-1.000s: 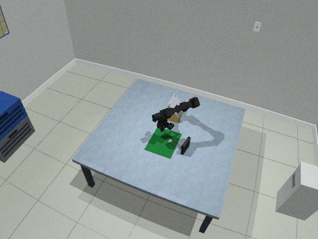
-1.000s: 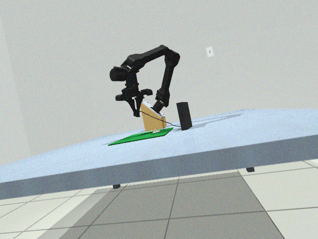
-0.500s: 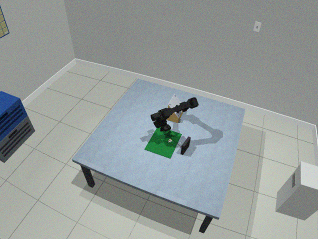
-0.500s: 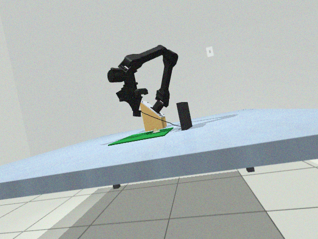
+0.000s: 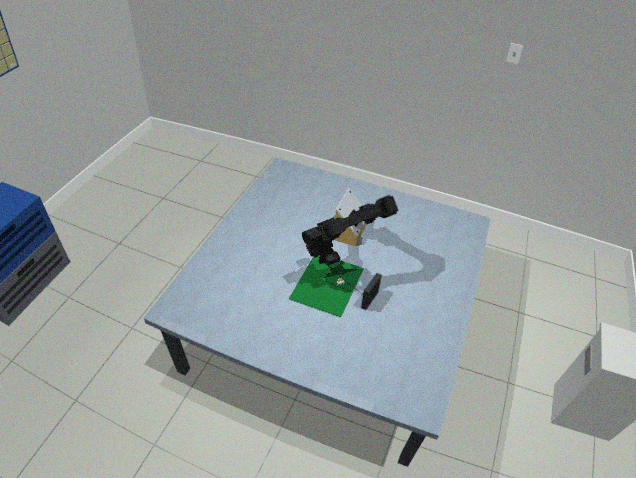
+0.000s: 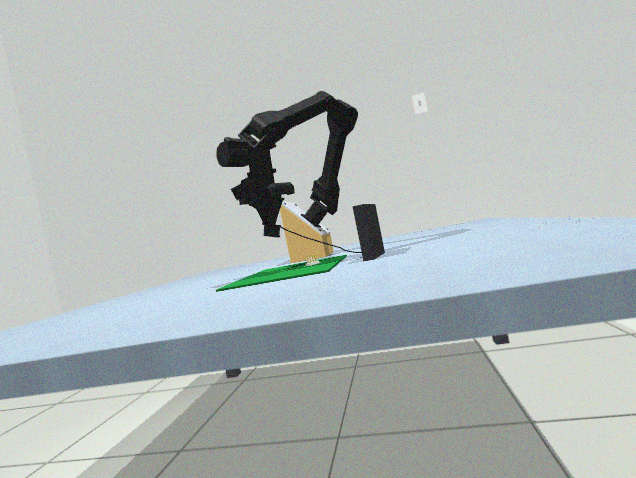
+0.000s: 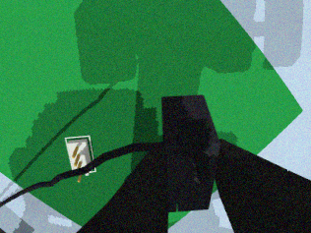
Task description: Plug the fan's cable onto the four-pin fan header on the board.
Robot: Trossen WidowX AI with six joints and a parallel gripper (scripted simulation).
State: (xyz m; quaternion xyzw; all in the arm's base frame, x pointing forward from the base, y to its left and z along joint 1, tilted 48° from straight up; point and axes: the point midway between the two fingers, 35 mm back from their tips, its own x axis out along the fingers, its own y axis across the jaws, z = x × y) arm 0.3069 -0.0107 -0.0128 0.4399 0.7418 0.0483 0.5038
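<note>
Right now the green board is 130 mm below my gripper tip, 40 mm to the left of it and 30 mm ahead of it. Also, from my gripper tip: black fan: 240 mm to the left, 50 mm below, 30 mm ahead; black fan plug: 10 mm below; white four-pin header: 110 mm below, 90 mm to the left.
</note>
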